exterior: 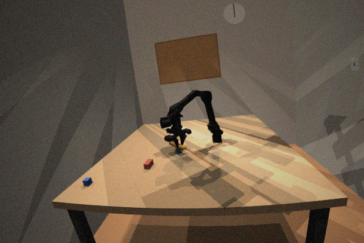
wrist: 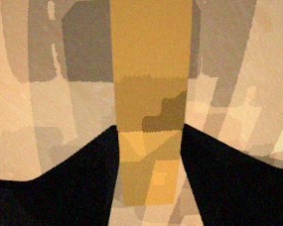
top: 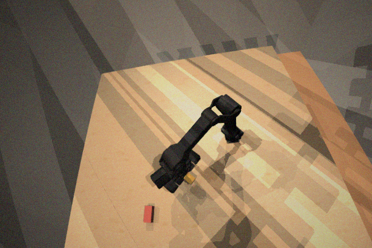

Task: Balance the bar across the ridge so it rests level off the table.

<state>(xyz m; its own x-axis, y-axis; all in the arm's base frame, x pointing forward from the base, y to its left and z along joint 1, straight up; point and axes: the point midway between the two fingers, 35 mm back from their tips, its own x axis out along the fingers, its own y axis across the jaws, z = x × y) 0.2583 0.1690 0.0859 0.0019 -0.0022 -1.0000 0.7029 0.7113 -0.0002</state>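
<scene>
Right now my gripper tip is 2 cm to the left of the yellow bar and 2 cm short of it. Also, from my gripper tip: red block: 18 cm ahead, 15 cm to the left, 4 cm below; small blue cube: 48 cm ahead, 33 cm to the left, 4 cm below.
</scene>
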